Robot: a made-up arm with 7 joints.
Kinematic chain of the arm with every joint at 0, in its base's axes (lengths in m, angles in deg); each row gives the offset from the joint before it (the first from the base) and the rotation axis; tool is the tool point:
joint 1: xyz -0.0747 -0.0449 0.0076 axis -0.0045 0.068 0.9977
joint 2: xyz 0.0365 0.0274 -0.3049 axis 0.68 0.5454 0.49
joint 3: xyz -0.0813 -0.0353 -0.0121 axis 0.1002 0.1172 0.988
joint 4: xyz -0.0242 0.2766 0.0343 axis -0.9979 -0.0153 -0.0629
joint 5: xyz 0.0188 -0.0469 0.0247 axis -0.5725 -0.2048 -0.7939
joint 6: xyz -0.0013 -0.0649 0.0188 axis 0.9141 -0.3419 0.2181
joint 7: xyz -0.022 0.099 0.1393 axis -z
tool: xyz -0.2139 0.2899 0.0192
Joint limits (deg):
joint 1: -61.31..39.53
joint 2: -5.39..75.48
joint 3: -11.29..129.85
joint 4: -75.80..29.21
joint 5: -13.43..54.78
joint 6: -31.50..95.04
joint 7: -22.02..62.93
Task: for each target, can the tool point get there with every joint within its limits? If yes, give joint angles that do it. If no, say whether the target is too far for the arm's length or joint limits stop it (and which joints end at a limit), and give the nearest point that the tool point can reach.
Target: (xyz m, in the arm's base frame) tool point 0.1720 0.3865 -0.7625
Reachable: no: joint limits stop it (at a limit: joint 2, joint 4, joint 5, joint 6) | nearest point 0.1493 0.3541 -0.5965 | short by 0.171 m
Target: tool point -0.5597 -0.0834 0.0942
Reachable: yes | joints 0.66 1.83 47.24 -19.68 12.51 33.22 -6.62
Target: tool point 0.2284 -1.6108 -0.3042
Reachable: no: too far | nearest point 0.0761 -0.8308 -0.3019 | short by 0.795 m
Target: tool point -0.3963 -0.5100 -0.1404
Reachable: yes | joints -50.91 52.31 111.18 -44.68 -7.47 -13.61 8.25
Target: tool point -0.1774 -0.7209 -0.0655
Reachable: yes | joints 4.62 67.44 105.00 10.74 14.07 7.38 36.57
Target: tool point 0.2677 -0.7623 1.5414
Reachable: no: too far | nearest point 0.0346 -0.3597 0.3895 | short by 1.242 m
